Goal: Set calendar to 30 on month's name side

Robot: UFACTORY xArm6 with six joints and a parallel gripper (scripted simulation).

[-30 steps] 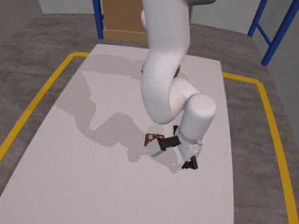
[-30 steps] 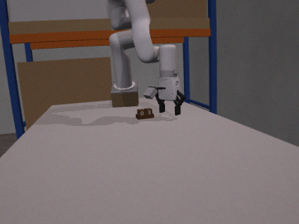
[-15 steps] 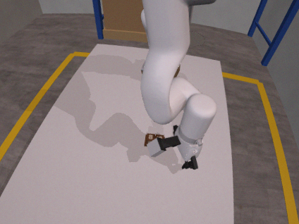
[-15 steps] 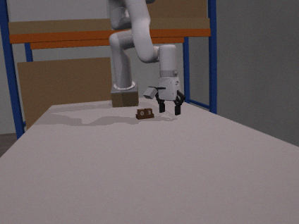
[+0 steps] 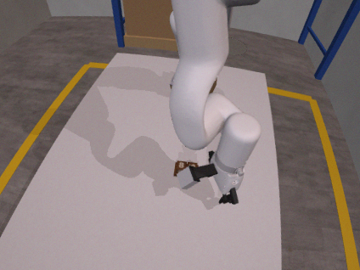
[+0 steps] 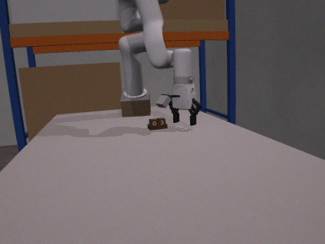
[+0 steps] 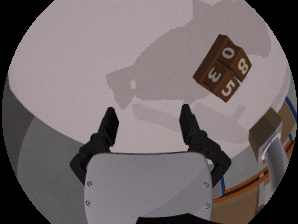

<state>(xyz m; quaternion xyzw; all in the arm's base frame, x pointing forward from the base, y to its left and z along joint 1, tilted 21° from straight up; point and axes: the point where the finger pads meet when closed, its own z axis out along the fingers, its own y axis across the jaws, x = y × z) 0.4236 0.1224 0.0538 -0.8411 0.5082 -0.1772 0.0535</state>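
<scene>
Right now my hand is 50 mm past the brown digit cube and 80 mm to the left of it. The rest, counted from my hand: brown calendar tray (50 mm behind, 100 mm to the right, 20 mm below).
</scene>
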